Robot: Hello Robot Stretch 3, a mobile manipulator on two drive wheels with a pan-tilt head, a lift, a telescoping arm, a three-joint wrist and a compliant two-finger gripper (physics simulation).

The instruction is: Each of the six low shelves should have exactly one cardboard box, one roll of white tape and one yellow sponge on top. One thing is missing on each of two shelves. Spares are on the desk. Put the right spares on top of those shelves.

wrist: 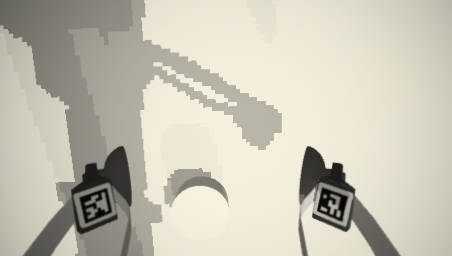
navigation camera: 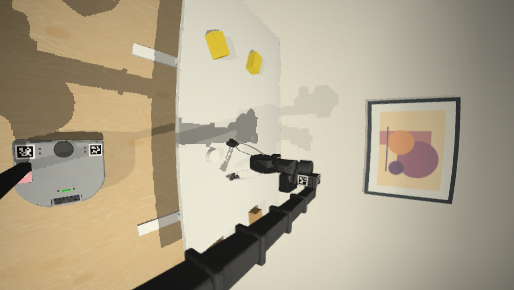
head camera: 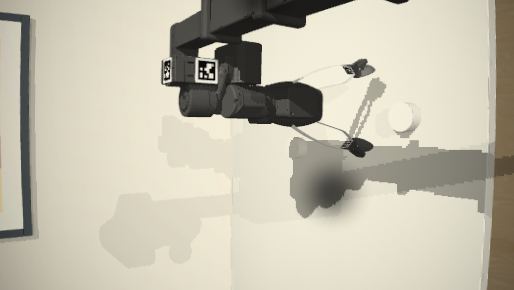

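Observation:
My gripper (head camera: 362, 108) (navigation camera: 232, 159) (wrist: 216, 166) is open above the white desk (head camera: 425, 245) (navigation camera: 200, 90) (wrist: 390, 100), with nothing between its fingers. A white tape roll (head camera: 401, 118) (navigation camera: 213, 155) (wrist: 200, 212) lies on the desk, a little beyond the fingertips in the head view and low between the fingers in the wrist view. A second white roll (head camera: 298, 148) lies in the shadow nearer the wall. Two yellow sponges (navigation camera: 217, 45) (navigation camera: 254, 63) lie at the desk's upper end in the navigation view. A cardboard box (navigation camera: 255, 216) stands beside the arm; another (navigation camera: 218, 242) is mostly hidden behind it. The low shelves do not show.
The telescoping arm (navigation camera: 250, 242) reaches over the desk towards the wall. A framed picture (head camera: 26, 125) (navigation camera: 370, 145) hangs on the wall. The desk's front edge faces the wooden floor (navigation camera: 100, 260), where my grey base (navigation camera: 85, 170) stands. White desk legs (navigation camera: 152, 54) (navigation camera: 157, 223) show below the edge.

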